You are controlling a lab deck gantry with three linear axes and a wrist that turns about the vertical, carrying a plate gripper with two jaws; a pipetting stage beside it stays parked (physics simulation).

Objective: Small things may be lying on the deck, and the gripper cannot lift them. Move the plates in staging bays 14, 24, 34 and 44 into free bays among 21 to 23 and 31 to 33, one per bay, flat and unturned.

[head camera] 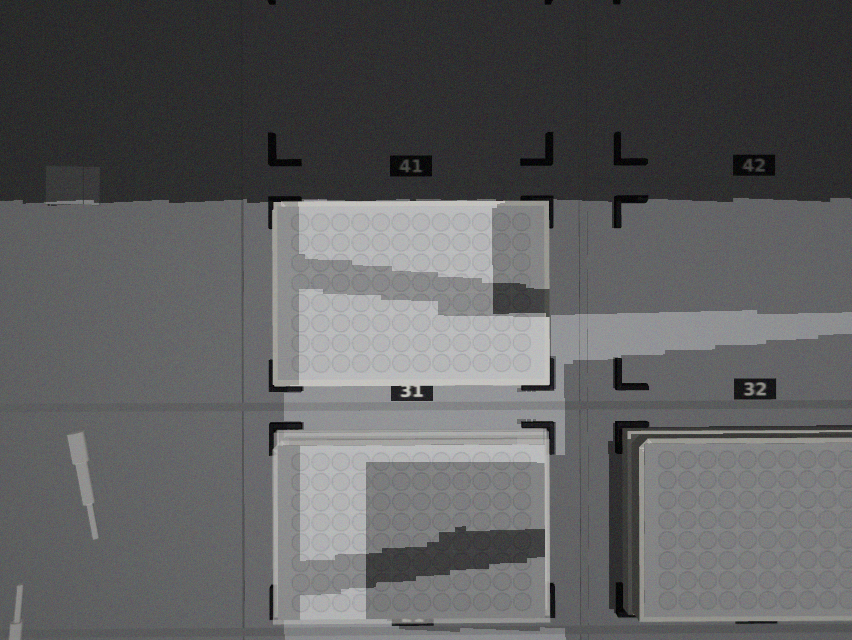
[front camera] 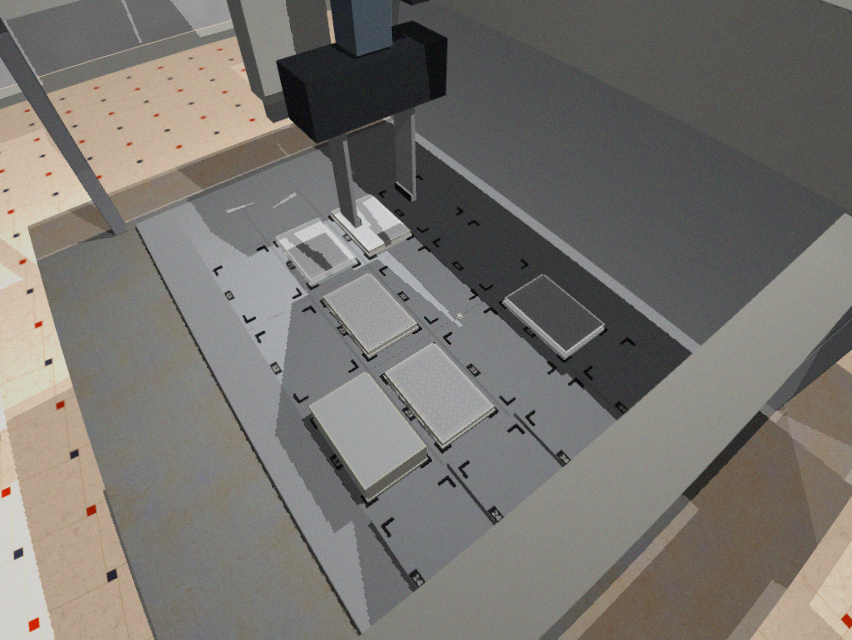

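Pixels of known places: gripper, fingertip midpoint: [front camera: 379, 206]; robot's base, link origin: [front camera: 216, 270].
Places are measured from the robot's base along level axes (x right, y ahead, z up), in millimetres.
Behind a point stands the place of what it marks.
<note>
My gripper [front camera: 380, 209] @(x -200, y 200, z 160 mm) is open, its two jaws apart and raised over bay 31. A pale plate [front camera: 393, 225] @(x -282, y 99, z 14 mm) [head camera: 411, 330] @(x -240, y 64, z 14 mm) lies flat inside the corner marks of bay 31, unturned. A second plate [front camera: 316, 249] @(x -150, y 72, z 14 mm) [head camera: 413, 509] @(x -160, y 65, z 14 mm) lies in bay 21. A third plate [front camera: 369, 311] @(x -149, y 232, z 15 mm) [head camera: 750, 530] @(x -150, y 216, z 14 mm) lies in bay 22, and a fourth plate [front camera: 438, 392] @(x -147, y 396, z 14 mm) lies in bay 23; both look flat. In the front view, staging bays 14, 24, 34 and 44 show bare deck with their number labels. The jaws do not show in the head view.
A taller pale block [front camera: 368, 427] @(x -44, y 396, z 42 mm) stands in bay 13, beside bay 23. Another plate [front camera: 554, 313] @(x -361, y 396, z 14 mm) lies in bay 43. A tiny round thing [front camera: 458, 316] @(x -251, y 311, z 4 mm) lies between bays 32 and 33. Thin pale slivers [front camera: 284, 199] @(x -169, y -89, z 6 mm) [head camera: 82, 468] @(x -176, y -89, z 5 mm) lie beyond bay 21.
</note>
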